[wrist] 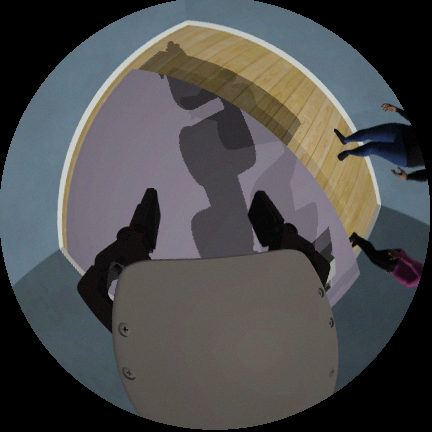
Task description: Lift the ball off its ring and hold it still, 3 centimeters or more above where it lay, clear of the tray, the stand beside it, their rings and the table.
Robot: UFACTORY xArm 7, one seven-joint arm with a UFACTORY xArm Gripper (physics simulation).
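Places are measured from the arm's base along level axes (x ahead, y left, z up), in metres.
Where they show: gripper, fingertip midpoint: [206, 201].
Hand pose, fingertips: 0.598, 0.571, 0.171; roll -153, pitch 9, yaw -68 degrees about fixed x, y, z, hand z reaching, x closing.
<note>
After its pixels a point has its place, as x, y, z.
The ball and its ring do not show in the wrist view. My gripper [206, 201] {0.598, 0.571, 0.171} is open and empty, with its two black fingers wide apart above the lilac table [110, 150] {0.592, 0.887, -0.032}. A small part of a pale object [332, 269] {0.533, 0.004, 0.029} shows at the right, just past the right finger's linkage; the gripper hides the rest, and I cannot tell whether it is the tray or the stand. A small pale and grey patch shows through the left finger's linkage, too covered to name.
The arm's dark shadow falls across the table between and beyond the fingers. Wooden floor [320, 110] lies past the table's curved-looking edge, with blue-grey walls behind. A figure in blue trousers [395, 142] and one in a magenta top [407, 270] are at the right.
</note>
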